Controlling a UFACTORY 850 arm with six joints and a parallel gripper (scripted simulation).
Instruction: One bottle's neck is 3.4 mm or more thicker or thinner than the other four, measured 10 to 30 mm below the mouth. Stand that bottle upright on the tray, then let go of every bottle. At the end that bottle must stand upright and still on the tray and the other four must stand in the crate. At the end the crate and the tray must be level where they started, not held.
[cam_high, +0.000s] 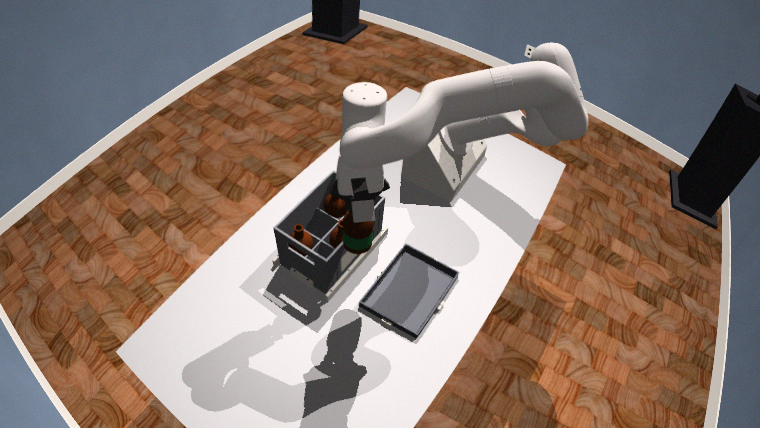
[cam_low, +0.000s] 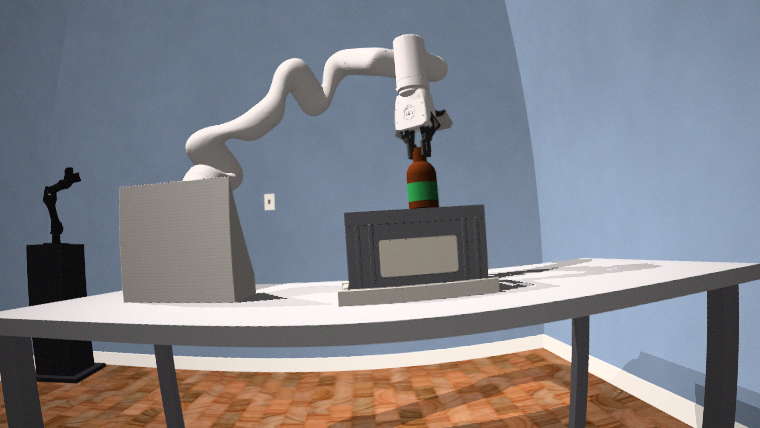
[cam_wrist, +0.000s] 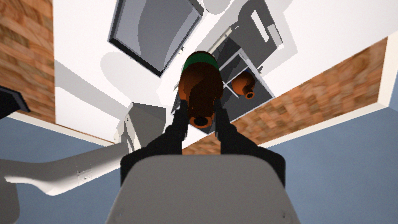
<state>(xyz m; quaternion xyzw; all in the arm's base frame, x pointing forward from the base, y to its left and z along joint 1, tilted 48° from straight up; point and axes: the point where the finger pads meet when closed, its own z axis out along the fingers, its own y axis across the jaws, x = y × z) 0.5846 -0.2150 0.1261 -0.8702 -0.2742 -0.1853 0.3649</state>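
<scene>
Right now the bottle is 7 cm below my hand. Also, from my hand: dark grey crate: 25 cm below, 12 cm to the right, 6 cm behind; then dark tray: 32 cm below, 15 cm to the left, 5 cm behind.
</scene>
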